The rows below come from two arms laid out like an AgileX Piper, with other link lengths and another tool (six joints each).
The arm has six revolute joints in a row. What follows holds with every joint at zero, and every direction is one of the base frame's. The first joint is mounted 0.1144 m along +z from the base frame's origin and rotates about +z. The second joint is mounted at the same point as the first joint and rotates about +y. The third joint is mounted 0.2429 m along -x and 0.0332 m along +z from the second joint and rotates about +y. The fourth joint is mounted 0.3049 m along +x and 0.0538 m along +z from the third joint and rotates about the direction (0.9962, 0, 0.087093). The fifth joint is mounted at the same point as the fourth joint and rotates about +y. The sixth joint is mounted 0.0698 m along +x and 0.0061 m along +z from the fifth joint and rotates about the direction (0.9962, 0, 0.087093). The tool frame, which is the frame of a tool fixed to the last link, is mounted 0.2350 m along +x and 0.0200 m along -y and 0.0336 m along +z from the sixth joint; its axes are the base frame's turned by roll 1.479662, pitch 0.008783 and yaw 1.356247 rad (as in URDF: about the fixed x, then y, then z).
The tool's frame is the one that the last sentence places.
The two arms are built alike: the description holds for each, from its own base.
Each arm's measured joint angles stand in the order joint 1, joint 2, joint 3, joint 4, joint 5, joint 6.
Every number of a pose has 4 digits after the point.
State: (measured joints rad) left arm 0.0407 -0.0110 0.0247 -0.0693 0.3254 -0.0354; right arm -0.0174 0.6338 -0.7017 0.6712 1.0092 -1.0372
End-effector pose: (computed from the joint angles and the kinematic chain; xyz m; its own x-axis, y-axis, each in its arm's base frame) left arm 0.3638 -0.0106 0.1328 0.1548 0.9715 -0.1796 0.2438 0.1386 0.9599; right arm 0.3384 0.1487 0.1971 -0.5592 0.7750 -0.2942 0.2989 0.5195 0.8005
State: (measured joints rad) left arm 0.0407 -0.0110 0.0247 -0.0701 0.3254 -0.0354; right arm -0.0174 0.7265 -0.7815 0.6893 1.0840 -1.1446
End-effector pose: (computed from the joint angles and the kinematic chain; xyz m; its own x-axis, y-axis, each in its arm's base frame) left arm 0.3638 -0.0107 0.1328 0.1548 0.9713 -0.1804 0.2438 0.1394 0.9598; right arm 0.3358 0.1625 0.1977 -0.6461 0.6907 -0.3248 0.2467 0.5917 0.7675
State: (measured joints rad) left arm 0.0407 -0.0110 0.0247 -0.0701 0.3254 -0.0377; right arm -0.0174 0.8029 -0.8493 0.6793 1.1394 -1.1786
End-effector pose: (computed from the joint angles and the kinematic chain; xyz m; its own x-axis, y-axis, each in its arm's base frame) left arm 0.3638 -0.0106 0.1329 0.1543 0.9710 -0.1826 0.2436 0.1417 0.9595; right arm 0.3361 0.1667 0.1952 -0.6932 0.6436 -0.3244 0.2381 0.6293 0.7398
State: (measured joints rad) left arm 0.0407 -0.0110 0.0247 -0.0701 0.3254 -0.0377; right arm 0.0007 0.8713 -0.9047 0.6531 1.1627 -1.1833
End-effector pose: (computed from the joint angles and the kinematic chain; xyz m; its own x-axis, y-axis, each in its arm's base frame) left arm 0.3638 -0.0106 0.1329 0.1543 0.9710 -0.1826 0.2436 0.1417 0.9595; right arm 0.3399 0.1694 0.1906 -0.7228 0.6111 -0.3227 0.2384 0.6587 0.7136
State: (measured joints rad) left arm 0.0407 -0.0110 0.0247 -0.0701 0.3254 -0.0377; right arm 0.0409 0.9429 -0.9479 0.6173 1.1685 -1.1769
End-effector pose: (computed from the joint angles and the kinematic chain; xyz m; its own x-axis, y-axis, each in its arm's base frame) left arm 0.3638 -0.0106 0.1329 0.1543 0.9710 -0.1826 0.2436 0.1417 0.9595; right arm 0.3434 0.1760 0.1794 -0.7552 0.5742 -0.3162 0.2396 0.6907 0.6823
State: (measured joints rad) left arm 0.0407 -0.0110 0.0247 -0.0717 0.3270 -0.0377; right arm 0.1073 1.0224 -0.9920 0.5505 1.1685 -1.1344
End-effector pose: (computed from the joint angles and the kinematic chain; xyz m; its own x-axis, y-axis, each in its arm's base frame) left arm 0.3637 -0.0108 0.1324 0.1542 0.9707 -0.1844 0.2451 0.1432 0.9589; right arm 0.3453 0.1839 0.1607 -0.7884 0.5350 -0.3037 0.2532 0.7321 0.6324
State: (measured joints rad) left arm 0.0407 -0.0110 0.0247 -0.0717 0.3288 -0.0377; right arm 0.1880 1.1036 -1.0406 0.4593 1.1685 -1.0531
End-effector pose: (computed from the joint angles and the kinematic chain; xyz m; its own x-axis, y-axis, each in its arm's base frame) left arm 0.3636 -0.0108 0.1319 0.1540 0.9706 -0.1847 0.2469 0.1432 0.9584; right arm 0.3464 0.1905 0.1399 -0.8128 0.5051 -0.2903 0.2793 0.7752 0.5666
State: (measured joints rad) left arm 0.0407 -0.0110 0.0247 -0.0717 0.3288 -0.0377; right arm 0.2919 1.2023 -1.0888 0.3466 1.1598 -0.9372
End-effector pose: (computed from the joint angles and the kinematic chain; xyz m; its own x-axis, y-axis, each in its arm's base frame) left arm 0.3636 -0.0108 0.1319 0.1540 0.9706 -0.1847 0.2469 0.1432 0.9584; right arm 0.3475 0.1996 0.1119 -0.8328 0.4788 -0.2779 0.3118 0.8204 0.4793
